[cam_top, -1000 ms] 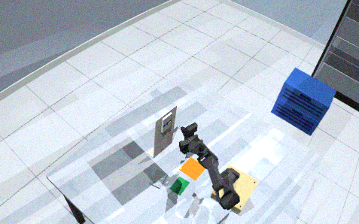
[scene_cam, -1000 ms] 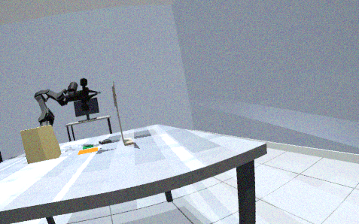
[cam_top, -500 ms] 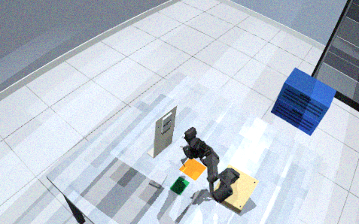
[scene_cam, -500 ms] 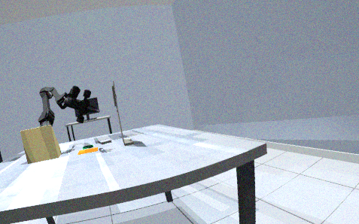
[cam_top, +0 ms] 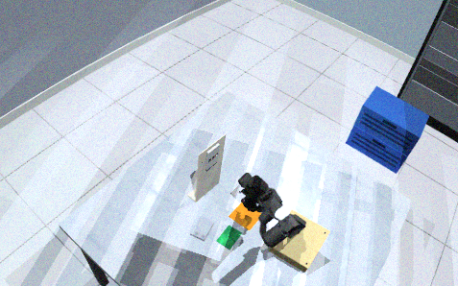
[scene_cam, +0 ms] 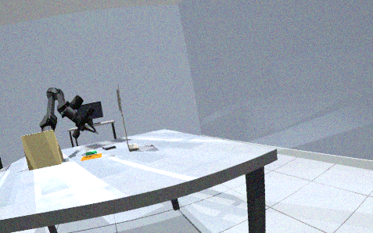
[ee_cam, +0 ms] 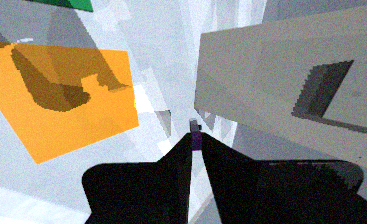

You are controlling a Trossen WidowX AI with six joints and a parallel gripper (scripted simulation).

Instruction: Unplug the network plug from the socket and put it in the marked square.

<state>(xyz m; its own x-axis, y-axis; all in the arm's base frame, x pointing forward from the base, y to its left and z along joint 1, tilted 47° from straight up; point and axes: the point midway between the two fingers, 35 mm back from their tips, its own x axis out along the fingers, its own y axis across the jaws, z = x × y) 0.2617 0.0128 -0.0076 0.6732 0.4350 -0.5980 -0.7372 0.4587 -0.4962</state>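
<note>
Now: the orange square 6 cm behind my gripper tip, 1 cm to the left of it and 13 cm below it. Also, from my gripper tip: grey plate 6 cm ahead, 21 cm to the left, 12 cm below; then upright panel 17 cm ahead, 3 cm to the left, 3 cm above; then purple network plug 1 cm ahead.
</note>
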